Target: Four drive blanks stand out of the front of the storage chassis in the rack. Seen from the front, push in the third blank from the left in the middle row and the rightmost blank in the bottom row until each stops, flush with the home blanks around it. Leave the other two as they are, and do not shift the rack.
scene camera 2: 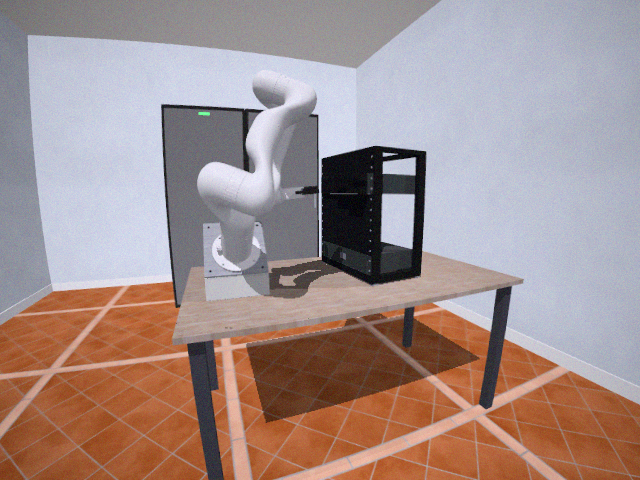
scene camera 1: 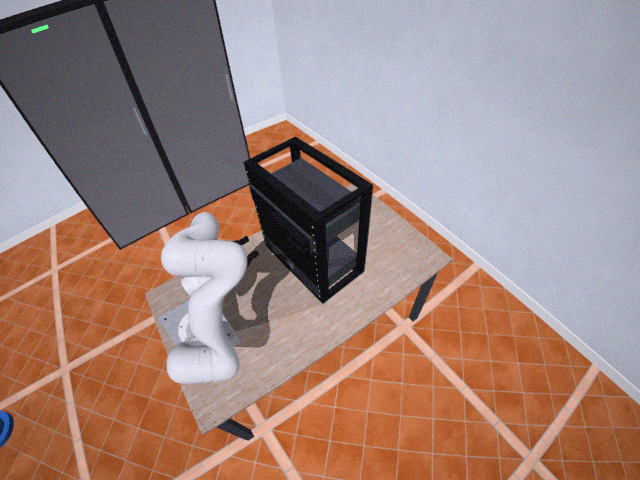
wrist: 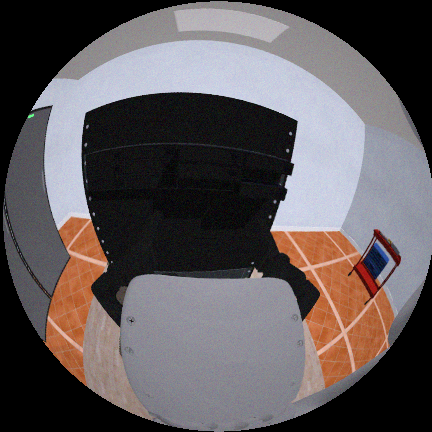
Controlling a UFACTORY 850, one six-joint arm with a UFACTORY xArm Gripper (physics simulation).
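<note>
The black rack (scene camera 1: 333, 161) (scene camera 2: 377, 217) (wrist: 190, 120) stands on the table. The dark storage chassis (scene camera 1: 281, 222) (wrist: 125, 170) sits in its upper half. In the wrist view, two dark blocks stand out at the chassis's right side, an upper one (wrist: 282, 168) and a lower one (wrist: 265, 190). The seams and rows are too dark to tell each blank or its depth. My gripper (scene camera 1: 242, 240) (scene camera 2: 309, 190) (wrist: 208, 226) is open and empty in front of the rack. Its fingertips blend into the black front in the wrist view, so contact cannot be told.
The rack and the arm's base plate (scene camera 2: 209, 242) stand on the wooden table (scene camera 1: 320, 330) (scene camera 2: 310, 304) (wrist: 100, 370). A lower grey unit (scene camera 2: 354, 258) sits at the rack's bottom. A tall grey cabinet (scene camera 1: 170, 103) (scene camera 2: 206, 155) (wrist: 30, 200) stands behind the table. A red-framed object (wrist: 367, 280) stands far right.
</note>
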